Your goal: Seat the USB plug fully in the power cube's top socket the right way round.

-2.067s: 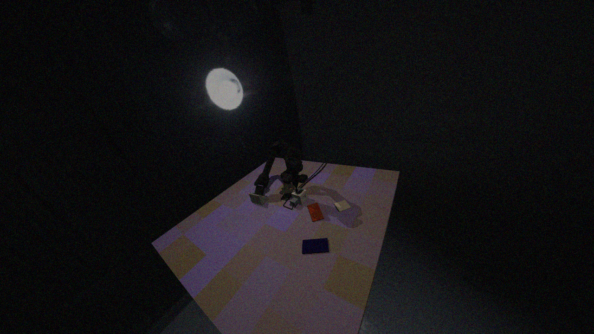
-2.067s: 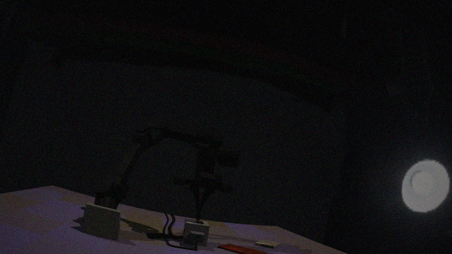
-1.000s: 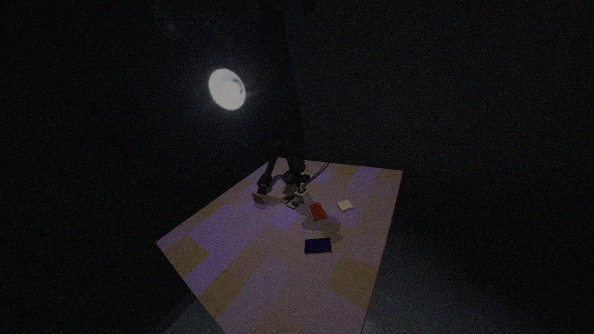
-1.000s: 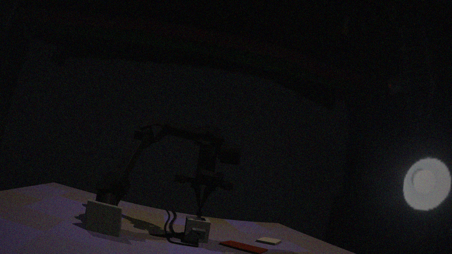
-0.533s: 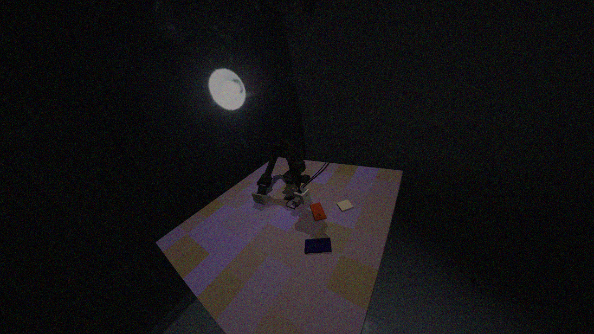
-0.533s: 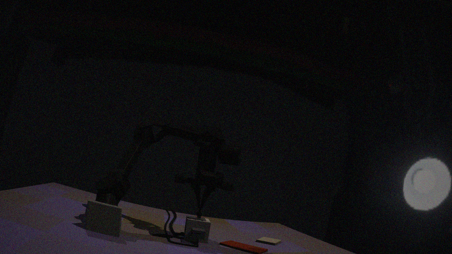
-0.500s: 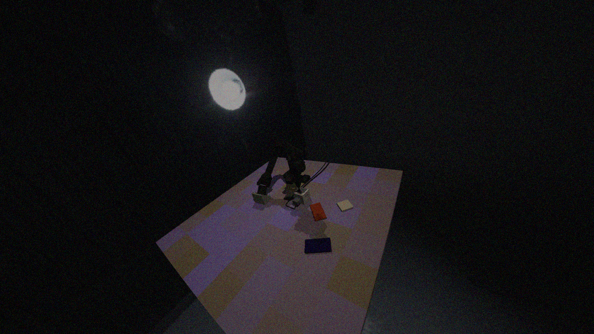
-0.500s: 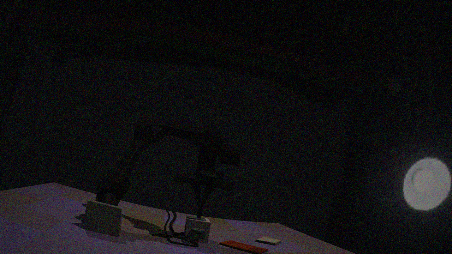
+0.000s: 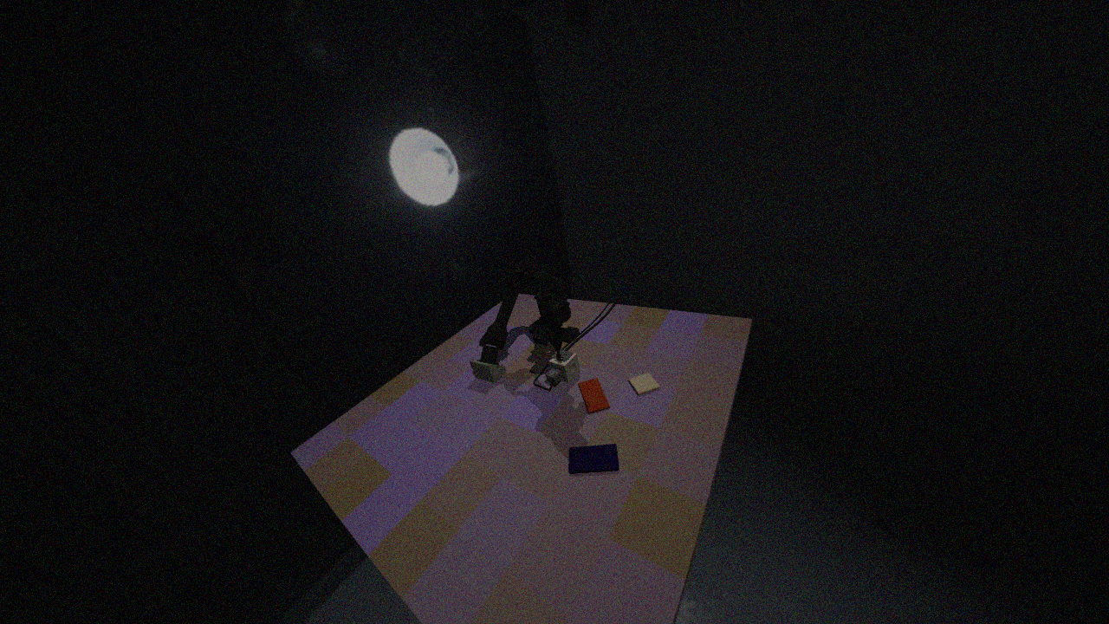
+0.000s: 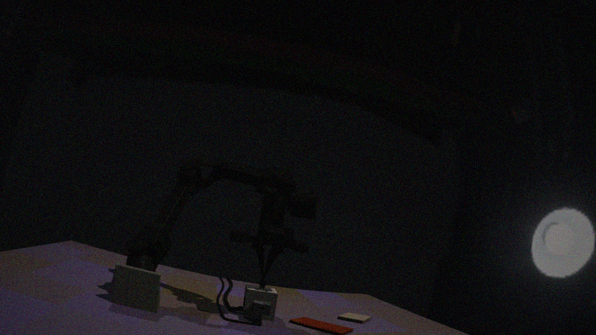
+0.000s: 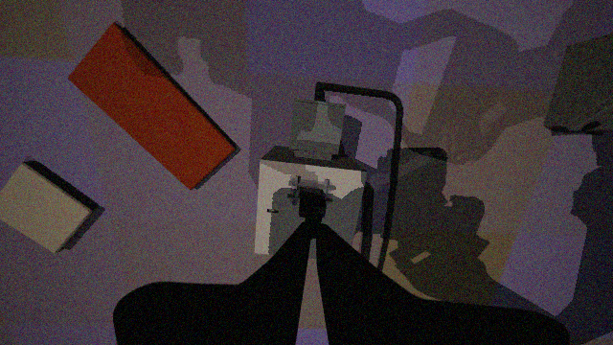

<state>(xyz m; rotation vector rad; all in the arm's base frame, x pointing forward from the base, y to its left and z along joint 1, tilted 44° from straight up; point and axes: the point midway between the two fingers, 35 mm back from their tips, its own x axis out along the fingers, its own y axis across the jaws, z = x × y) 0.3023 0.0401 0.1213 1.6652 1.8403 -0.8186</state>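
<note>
Now: the black USB plug 2 cm below my gripper tip. Also, from my gripper tip: dark blue slab: 28 cm ahead, 25 cm to the right, 11 cm below; cream slab: 29 cm ahead, 7 cm to the left, 11 cm below.
</note>
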